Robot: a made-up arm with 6 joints.
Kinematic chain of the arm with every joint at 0, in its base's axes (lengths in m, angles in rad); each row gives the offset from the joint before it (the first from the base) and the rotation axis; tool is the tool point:
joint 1: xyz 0 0 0.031 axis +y
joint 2: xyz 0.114 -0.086 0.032 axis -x
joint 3: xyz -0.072 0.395 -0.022 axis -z
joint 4: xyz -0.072 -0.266 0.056 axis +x
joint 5: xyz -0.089 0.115 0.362 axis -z
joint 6: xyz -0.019 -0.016 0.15 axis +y
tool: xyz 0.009 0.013 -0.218
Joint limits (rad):
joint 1: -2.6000..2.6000
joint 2: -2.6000..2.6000
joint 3: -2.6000..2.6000
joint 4: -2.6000..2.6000
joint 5: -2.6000..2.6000
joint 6: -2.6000..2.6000
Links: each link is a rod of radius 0.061 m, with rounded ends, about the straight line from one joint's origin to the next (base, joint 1, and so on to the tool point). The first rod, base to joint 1, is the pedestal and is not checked.
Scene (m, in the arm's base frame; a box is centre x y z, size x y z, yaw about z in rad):
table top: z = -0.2
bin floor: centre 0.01 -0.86 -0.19 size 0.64 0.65 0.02 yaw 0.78
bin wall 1: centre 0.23 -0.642 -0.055 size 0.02 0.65 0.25 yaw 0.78
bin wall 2: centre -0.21 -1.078 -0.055 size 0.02 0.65 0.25 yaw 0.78
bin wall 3: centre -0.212 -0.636 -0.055 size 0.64 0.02 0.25 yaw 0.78
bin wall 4: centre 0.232 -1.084 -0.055 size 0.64 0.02 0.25 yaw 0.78
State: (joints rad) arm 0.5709 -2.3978 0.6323 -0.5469 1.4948 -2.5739
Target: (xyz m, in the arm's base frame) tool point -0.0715 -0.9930 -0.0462
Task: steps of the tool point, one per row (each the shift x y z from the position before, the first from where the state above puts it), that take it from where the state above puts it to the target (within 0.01 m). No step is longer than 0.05 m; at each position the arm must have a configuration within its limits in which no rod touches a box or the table.
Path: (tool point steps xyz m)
1: -0.0193 -0.0121 -0.0338
2: -0.0163 -0.0185 -0.0196
3: -0.0084 -0.0270 -0.0074

